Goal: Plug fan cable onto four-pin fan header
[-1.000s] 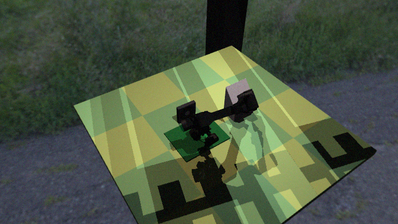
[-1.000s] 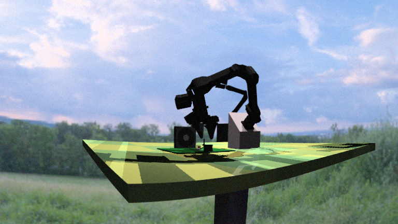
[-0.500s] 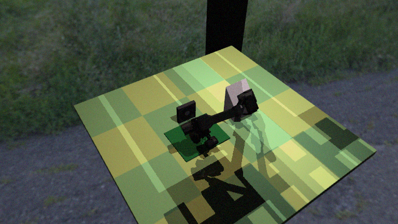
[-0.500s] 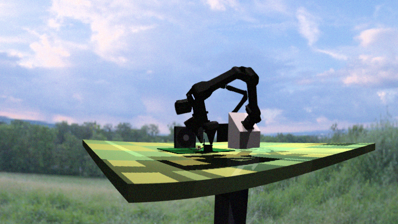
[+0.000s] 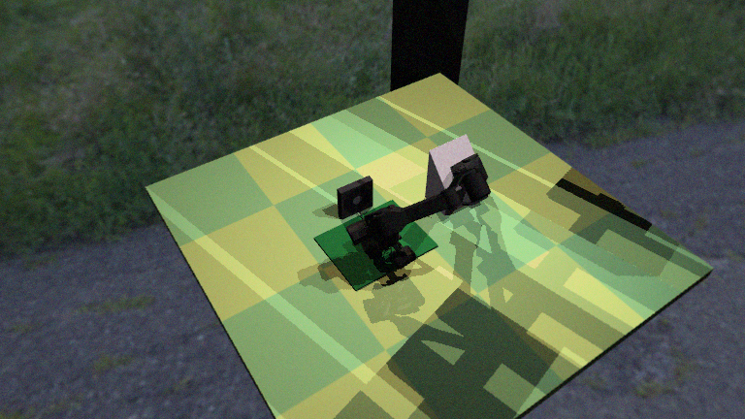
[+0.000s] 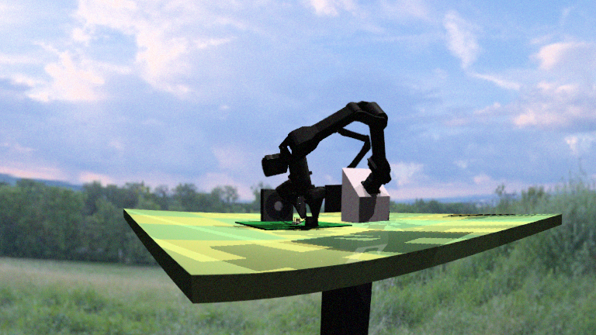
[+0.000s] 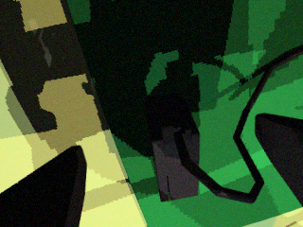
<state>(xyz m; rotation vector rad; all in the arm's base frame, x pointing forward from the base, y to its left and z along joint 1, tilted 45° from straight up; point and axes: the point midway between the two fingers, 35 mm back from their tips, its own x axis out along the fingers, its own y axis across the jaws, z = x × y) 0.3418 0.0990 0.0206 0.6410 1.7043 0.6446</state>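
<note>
Right now my gripper tip is 10 mm past the black plug. The rest, counted from my gripper tip: green board: 90 mm to the right, 40 mm below; then black fan: 240 mm to the right, 30 mm above, 20 mm behind.
</note>
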